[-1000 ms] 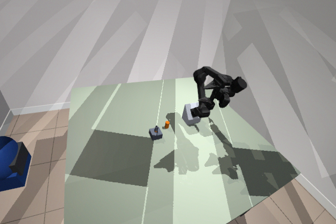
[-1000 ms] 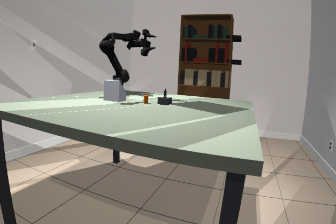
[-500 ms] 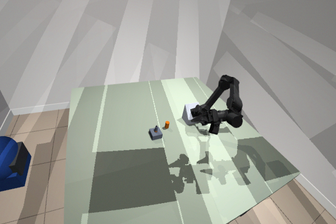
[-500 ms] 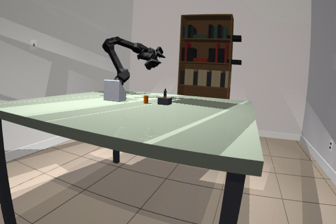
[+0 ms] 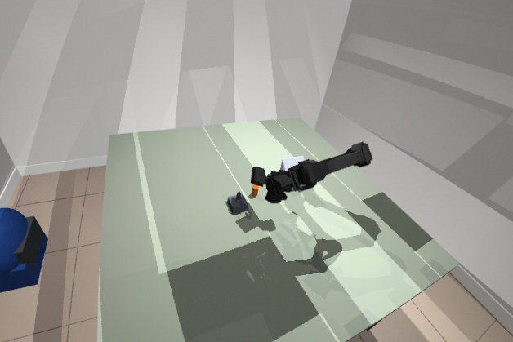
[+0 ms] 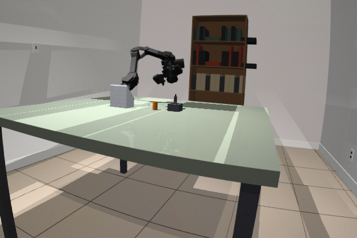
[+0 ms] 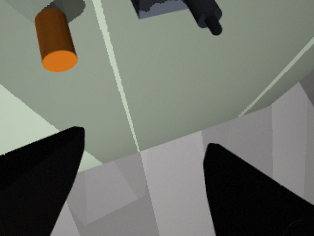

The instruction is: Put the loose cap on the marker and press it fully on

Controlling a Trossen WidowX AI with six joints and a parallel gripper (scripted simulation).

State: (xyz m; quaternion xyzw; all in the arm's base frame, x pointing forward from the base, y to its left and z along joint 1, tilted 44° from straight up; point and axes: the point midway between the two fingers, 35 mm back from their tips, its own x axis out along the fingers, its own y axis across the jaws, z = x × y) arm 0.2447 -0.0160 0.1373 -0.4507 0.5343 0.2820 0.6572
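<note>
The orange cap lies 130 mm below my gripper tip, 70 mm to the right of it and 40 mm behind it. The rest, counted from my gripper tip: holder block (130 mm below, 70 mm ahead, 30 mm to the right).
</note>
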